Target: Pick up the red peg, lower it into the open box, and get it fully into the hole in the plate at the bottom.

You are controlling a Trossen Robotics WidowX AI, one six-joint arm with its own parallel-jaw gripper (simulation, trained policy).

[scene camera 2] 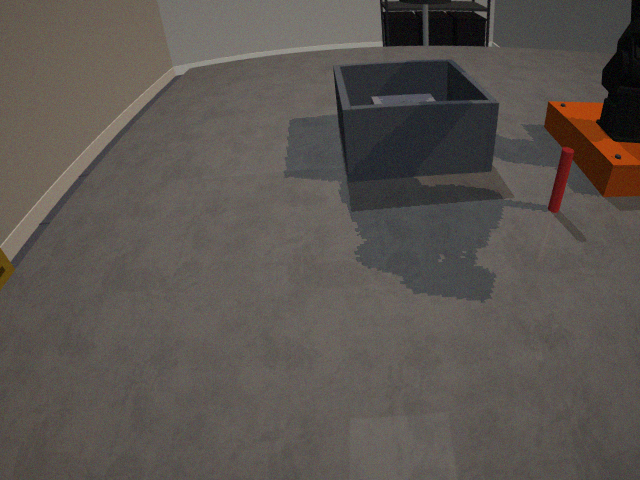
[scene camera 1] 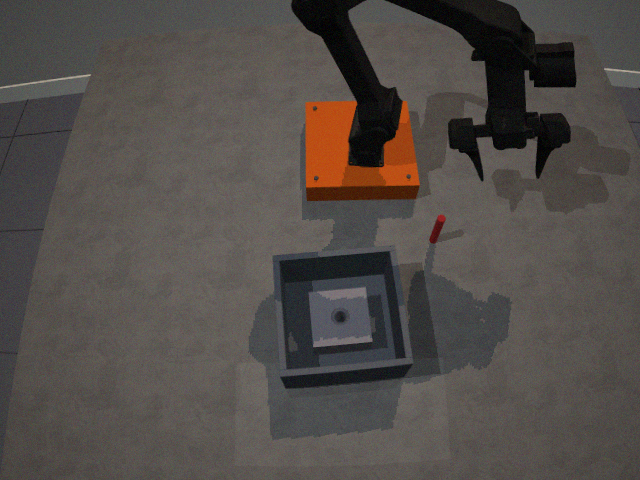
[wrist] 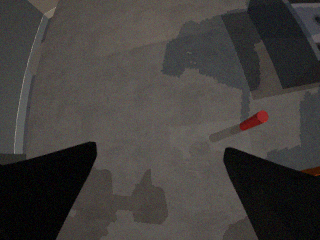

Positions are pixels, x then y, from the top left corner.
Labels:
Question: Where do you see a dark grey box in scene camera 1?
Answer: At 295, 275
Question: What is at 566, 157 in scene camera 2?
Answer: A red peg.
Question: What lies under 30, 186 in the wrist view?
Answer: The gripper.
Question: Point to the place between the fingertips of the gripper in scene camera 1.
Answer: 509, 178

